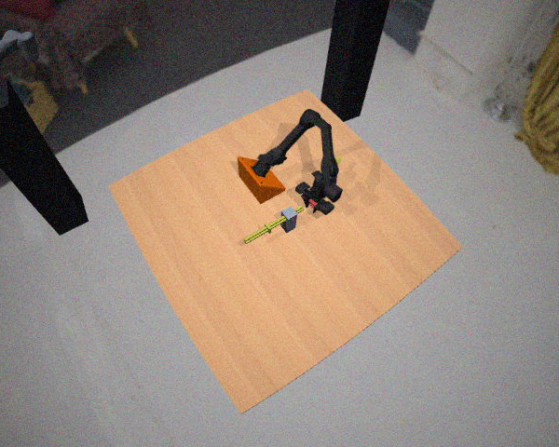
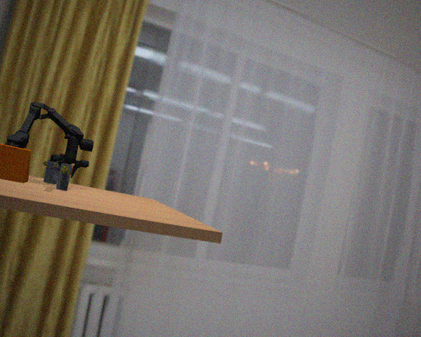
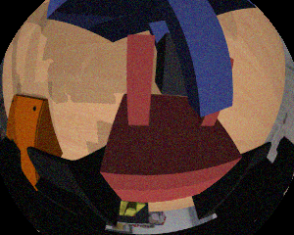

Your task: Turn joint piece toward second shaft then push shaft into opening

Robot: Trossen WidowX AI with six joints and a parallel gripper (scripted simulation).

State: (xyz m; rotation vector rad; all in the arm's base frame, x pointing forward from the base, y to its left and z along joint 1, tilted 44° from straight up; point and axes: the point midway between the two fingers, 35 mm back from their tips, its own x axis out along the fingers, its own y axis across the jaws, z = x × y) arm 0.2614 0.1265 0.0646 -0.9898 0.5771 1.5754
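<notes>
Now: the red square joint piece 4 cm above my gripper tip, 3 cm to the left of it and 1 cm behind it.
</notes>
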